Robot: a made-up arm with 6 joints.
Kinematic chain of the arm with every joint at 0, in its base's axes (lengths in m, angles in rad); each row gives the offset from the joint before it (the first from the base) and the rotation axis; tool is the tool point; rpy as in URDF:
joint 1: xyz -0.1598 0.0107 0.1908 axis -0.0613 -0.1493 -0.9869
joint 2: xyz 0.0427 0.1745 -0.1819 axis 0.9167 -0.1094 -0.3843
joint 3: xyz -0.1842 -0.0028 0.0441 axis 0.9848 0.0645 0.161
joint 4: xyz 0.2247 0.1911 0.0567 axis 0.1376 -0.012 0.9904
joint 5: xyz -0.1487 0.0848 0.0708 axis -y
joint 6: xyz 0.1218 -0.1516 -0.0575 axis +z
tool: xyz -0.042 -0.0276 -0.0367 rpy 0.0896 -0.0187 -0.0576
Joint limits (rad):
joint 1: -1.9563..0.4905
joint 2: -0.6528..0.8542
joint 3: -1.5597..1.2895
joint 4: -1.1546..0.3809
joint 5: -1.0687..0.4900
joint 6: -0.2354..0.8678
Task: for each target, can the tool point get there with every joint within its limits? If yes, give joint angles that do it. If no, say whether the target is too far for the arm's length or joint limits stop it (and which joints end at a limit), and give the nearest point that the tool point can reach.
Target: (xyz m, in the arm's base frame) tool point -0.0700 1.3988 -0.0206
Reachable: no: too far | nearest point -0.1301 0.5257 0.0407 | short by 0.877 m
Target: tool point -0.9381 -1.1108 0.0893
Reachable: no: too far | nearest point -0.5769 -0.3407 0.1149 | short by 0.851 m
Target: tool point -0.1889 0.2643 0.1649
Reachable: yes | joints -0.0102 -0.1878 0.8939 -0.6405 0.0245 0.7203
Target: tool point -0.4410 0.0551 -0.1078
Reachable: yes | joints -1.0351 -0.1533 -1.2131 -0.7272 -0.8854 0.2167
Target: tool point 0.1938 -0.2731 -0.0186
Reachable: no: joint limits stop it (at a limit: joint 1, joint 2, joint 3, joint 4, joint 6) | nearest point 0.0410 0.0786 0.0654 | short by 0.393 m
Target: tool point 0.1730 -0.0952 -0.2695
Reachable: no: joint limits stop it (at a limit: joint 1, joint 3, joint 4, joint 5, joint 6) | nearest point -0.1056 0.0623 -0.2338 | short by 0.322 m
